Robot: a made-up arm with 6 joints. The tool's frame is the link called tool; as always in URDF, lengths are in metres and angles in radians. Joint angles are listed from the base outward.
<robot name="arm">
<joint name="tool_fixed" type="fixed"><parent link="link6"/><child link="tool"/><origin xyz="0 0 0" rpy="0 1.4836 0"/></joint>
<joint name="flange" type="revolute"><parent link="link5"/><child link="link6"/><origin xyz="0.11 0 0.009" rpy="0 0 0"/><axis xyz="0.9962 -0.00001 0.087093"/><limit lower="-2.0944" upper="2.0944"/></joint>
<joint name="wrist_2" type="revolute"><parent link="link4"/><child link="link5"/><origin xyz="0 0 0" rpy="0 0 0"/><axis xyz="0.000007 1 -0.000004"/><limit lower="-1.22" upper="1.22"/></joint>
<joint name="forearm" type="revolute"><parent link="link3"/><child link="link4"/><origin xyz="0.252 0 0.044" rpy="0 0 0"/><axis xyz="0.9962 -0.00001 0.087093"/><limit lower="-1.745" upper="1.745"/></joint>
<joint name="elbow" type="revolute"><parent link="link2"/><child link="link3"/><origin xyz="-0.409 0 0.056" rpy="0 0 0"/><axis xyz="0.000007 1 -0.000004"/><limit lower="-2.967" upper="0"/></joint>
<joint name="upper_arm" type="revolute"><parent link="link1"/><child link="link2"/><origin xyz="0 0 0" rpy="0 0 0"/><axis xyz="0.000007 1 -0.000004"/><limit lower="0" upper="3.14"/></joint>
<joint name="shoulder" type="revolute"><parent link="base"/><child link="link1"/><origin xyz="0 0 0.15" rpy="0 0 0"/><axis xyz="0 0 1"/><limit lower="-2.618" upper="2.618"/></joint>
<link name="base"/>
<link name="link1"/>
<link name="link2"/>
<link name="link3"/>
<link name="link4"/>
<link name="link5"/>
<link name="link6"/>
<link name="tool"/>
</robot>
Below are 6 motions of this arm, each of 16 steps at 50 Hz.
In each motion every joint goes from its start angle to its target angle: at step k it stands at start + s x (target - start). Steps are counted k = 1, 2, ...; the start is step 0. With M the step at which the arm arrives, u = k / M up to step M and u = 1 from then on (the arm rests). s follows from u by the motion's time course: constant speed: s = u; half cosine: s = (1 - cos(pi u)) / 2; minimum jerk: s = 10 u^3 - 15 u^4 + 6 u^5.
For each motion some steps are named. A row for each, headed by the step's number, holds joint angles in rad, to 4 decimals.
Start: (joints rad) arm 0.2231 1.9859 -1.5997 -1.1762 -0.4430 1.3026
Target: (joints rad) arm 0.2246 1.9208 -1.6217 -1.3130 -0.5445 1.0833
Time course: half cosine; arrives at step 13
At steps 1, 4, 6, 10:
1: 0.2231 1.9850 -1.6000 -1.1782 -0.4445 1.2994
4: 0.2234 1.9718 -1.6045 -1.2057 -0.4649 1.2552
6: 0.2238 1.9573 -1.6094 -1.2364 -0.4876 1.2062
10: 0.2244 1.9290 -1.6189 -1.2958 -0.5317 1.1109

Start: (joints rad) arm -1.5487 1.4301 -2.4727 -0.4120 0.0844 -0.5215
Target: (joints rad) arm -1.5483 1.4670 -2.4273 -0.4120 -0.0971 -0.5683
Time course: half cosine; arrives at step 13
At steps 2, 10, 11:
2: -1.5487 1.4322 -2.4701 -0.4120 0.0740 -0.5242
10: -1.5484 1.4624 -2.4330 -0.4120 -0.0743 -0.5624
11: -1.5483 1.4649 -2.4299 -0.4120 -0.0867 -0.5656

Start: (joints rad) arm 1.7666 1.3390 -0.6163 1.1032 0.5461 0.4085
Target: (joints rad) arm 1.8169 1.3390 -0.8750 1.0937 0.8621 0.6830
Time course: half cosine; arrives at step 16
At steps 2, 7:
2: 1.7685 1.3390 -0.6261 1.1028 0.5581 0.4189
7: 1.7868 1.3390 -0.7204 1.0994 0.6733 0.5190

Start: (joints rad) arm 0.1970 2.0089 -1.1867 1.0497 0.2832 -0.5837
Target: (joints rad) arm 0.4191 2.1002 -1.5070 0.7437 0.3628 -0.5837
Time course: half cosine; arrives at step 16
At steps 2, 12, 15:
2: 0.2055 2.0124 -1.1989 1.0381 0.2862 -0.5837
12: 0.3866 2.0868 -1.4601 0.7885 0.3511 -0.5837
15: 0.4170 2.0993 -1.5039 0.7466 0.3620 -0.5837

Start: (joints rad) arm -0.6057 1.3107 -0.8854 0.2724 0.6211 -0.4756
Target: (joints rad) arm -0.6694 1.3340 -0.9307 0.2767 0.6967 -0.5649
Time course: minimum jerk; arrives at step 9
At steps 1, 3, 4, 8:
1: -0.6064 1.3110 -0.8859 0.2724 0.6220 -0.4766
3: -0.6191 1.3156 -0.8949 0.2733 0.6370 -0.4943
4: -0.6310 1.3199 -0.9034 0.2741 0.6511 -0.5110
8: -0.6687 1.3337 -0.9302 0.2767 0.6958 -0.5639

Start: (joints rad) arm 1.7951 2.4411 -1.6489 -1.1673 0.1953 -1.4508
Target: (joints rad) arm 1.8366 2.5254 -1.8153 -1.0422 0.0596 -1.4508
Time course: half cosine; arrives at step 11
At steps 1, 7, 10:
1: 1.7959 2.4428 -1.6523 -1.1648 0.1926 -1.4508
7: 1.8245 2.5008 -1.7667 -1.0788 0.0993 -1.4508
10: 1.8358 2.5237 -1.8119 -1.0447 0.0623 -1.4508

